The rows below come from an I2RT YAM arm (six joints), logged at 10 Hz.
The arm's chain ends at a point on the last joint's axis. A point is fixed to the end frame.
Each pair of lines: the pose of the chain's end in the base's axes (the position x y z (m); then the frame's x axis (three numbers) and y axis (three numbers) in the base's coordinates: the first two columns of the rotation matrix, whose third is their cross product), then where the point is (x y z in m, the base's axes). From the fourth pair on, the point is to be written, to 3 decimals.
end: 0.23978 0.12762 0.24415 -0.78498 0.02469 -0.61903 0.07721 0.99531 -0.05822
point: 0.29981 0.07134 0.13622
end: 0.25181 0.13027 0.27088 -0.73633 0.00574 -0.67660 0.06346 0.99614 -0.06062
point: 0.32082 0.07435 0.16825
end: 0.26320 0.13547 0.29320 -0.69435 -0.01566 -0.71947 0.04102 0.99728 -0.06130
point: 0.33967 0.08107 0.19514
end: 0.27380 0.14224 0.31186 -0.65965 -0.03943 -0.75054 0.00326 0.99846 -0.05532
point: 0.357 0.092 0.217
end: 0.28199 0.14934 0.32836 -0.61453 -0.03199 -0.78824 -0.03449 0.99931 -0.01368
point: 0.372 0.106 0.237
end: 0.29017 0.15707 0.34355 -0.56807 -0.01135 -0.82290 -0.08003 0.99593 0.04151
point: 0.387 0.123 0.255
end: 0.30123 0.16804 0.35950 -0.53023 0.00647 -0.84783 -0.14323 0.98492 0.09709
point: 0.404 0.146 0.274
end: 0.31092 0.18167 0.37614 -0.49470 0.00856 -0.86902 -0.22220 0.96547 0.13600
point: 0.418 0.171 0.294
